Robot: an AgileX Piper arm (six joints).
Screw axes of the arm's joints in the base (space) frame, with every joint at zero. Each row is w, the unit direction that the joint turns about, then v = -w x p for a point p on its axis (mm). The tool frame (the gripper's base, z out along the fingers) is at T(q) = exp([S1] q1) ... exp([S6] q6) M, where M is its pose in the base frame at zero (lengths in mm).
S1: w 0 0 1 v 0.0 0.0 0.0
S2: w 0 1 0 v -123.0 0.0 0.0
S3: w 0 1 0 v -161.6 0.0 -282.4
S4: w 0.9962 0 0.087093 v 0.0 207.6 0.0
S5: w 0 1 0 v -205.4 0.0 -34.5
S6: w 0.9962 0 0.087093 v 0.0 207.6 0.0
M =
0.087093 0 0.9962 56.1
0 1 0 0.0
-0.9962 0 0.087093 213.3
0 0 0 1
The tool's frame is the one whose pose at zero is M.
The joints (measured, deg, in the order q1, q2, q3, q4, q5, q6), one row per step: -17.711 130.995 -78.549 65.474 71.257 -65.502; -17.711 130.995 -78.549 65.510 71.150 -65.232; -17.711 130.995 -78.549 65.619 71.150 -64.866; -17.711 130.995 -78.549 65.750 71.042 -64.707; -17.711 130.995 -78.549 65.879 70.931 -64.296; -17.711 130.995 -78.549 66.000 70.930 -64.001; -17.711 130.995 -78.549 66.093 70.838 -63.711; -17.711 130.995 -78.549 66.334 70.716 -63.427; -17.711 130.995 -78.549 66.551 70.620 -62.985; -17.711 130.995 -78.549 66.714 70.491 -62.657; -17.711 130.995 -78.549 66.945 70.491 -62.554; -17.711 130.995 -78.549 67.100 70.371 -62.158; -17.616 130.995 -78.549 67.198 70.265 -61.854; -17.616 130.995 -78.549 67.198 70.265 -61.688; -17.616 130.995 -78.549 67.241 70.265 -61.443
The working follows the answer.
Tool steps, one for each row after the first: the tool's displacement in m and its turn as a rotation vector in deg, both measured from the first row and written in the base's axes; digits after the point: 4 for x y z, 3 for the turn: 0.0001 -0.0001 -0.0001 -0.006 0.200 -0.228; 0.0003 0.0000 0.0000 0.135 0.486 -0.492; 0.0005 -0.0001 0.0000 0.169 0.572 -0.735; 0.0008 -0.0001 0.0001 0.250 0.871 -1.105; 0.0009 -0.0001 0.0002 0.386 1.095 -1.342; 0.0011 -0.0002 0.0002 0.435 1.302 -1.613; 0.0015 -0.0002 0.0003 0.558 1.470 -2.007; 0.0019 -0.0002 0.0004 0.719 1.780 -2.446; 0.0022 -0.0003 0.0004 0.797 2.000 -2.810; 0.0024 -0.0002 0.0006 0.971 2.041 -3.029; 0.0027 -0.0003 0.0007 1.066 2.321 -3.415; 0.0030 0.0003 0.0006 1.113 2.539 -3.609; 0.0030 0.0003 0.0006 1.148 2.678 -3.692; 0.0031 0.0003 0.0007 1.228 2.876 -3.845
Tool pose at each row, in the base's axes (x y z in m, rotation vector in deg; rounded; the steps above come from the unrounded poses): 0.3988 -0.0451 0.0953 -9.923 142.739 78.778; 0.3989 -0.0452 0.0952 -9.506 142.849 78.764; 0.3991 -0.0452 0.0953 -8.955 142.911 78.953; 0.3993 -0.0452 0.0953 -8.584 142.894 78.934; 0.3996 -0.0453 0.0954 -7.903 142.982 79.009; 0.3997 -0.0452 0.0955 -7.428 143.000 79.175; 0.3999 -0.0453 0.0955 -6.938 143.060 79.212; 0.4003 -0.0453 0.0956 -6.302 142.999 79.272; 0.4006 -0.0453 0.0957 -5.508 143.010 79.417; 0.4009 -0.0454 0.0957 -4.886 143.027 79.454; 0.4012 -0.0453 0.0959 -4.546 142.871 79.594; 0.4015 -0.0454 0.0960 -3.852 142.915 79.666; 0.4018 -0.0448 0.0959 -3.450 142.996 79.732; 0.4018 -0.0448 0.0959 -3.244 143.057 79.797; 0.4018 -0.0448 0.0960 -2.901 143.110 79.912

